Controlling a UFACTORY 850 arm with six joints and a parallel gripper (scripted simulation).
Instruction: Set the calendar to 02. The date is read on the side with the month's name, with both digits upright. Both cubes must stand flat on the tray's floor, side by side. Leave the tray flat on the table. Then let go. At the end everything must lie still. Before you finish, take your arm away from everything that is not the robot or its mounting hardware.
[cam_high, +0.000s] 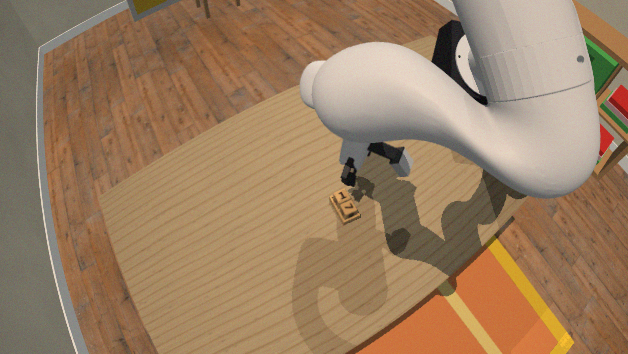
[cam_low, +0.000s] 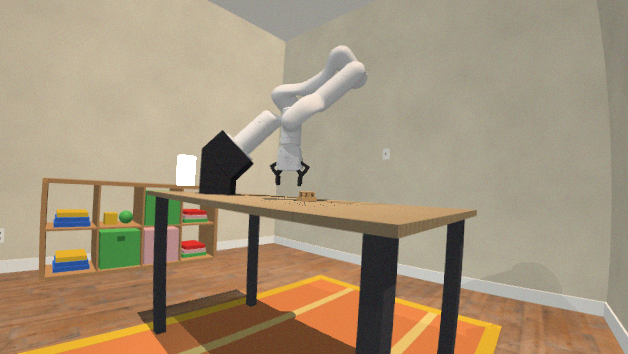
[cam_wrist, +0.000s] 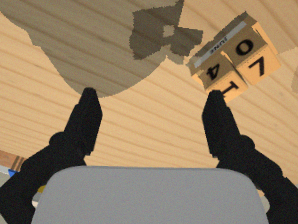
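My hand is 6 cm short of the wooden cube, 3 cm to the right of it and 4 cm above it. The rest, counted from my hand: wooden calendar tray (6 cm ahead, 5 cm to the left, 6 cm below).
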